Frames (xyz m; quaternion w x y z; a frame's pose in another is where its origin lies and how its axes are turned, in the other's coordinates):
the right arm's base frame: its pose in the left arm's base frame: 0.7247 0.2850 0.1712 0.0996 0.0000 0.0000 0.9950
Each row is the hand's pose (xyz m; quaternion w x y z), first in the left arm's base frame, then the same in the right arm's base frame.
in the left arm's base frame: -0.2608 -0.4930 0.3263 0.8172 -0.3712 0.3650 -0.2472
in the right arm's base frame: 0.8117 0.9579 0.1551 0.1646 -0.3262 -0.4057 0.8378
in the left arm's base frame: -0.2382 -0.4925 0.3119 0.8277 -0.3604 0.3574 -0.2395
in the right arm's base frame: 0.7897 0.9529 0.1407 0.1559 -0.3197 -0.3942 0.8474
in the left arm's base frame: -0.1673 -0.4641 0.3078 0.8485 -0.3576 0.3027 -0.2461
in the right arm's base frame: 0.7258 0.9110 0.1366 0.1604 -0.2656 -0.3860 0.8688
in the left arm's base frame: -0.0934 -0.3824 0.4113 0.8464 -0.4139 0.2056 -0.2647
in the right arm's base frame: 0.6696 0.8163 0.2401 0.1791 -0.1633 -0.4323 0.8685
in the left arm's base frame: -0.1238 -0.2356 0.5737 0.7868 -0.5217 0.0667 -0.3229
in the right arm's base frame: 0.7285 0.6785 0.4025 0.2429 -0.0144 -0.5258 0.8151
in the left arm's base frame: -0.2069 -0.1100 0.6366 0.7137 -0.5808 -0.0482 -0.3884
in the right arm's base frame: 0.8348 0.5718 0.4654 0.3154 0.1058 -0.5731 0.7489
